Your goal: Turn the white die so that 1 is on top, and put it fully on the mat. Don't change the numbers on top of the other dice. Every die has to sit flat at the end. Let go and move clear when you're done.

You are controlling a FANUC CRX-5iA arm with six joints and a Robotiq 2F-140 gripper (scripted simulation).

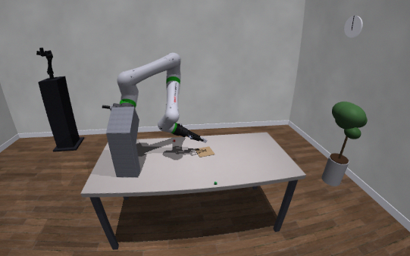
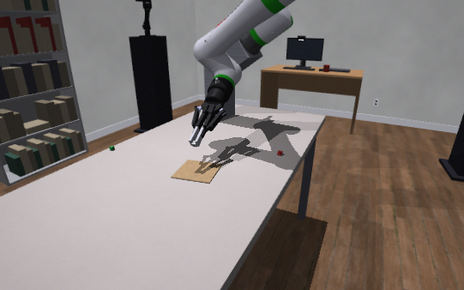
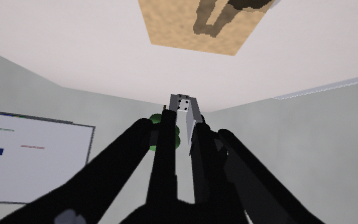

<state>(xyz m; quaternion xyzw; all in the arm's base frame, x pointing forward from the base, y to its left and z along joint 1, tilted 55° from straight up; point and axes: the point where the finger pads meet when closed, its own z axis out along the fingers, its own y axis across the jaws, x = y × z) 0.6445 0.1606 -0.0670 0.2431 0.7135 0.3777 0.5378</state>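
Right now my hand is 2 cm short of the tan mat and 12 cm above it. Round my hand: white die: 2 cm ahead, 2 cm below; red die: 23 cm behind, 24 cm to the left, 12 cm below; green die: 43 cm to the right, 12 cm below.
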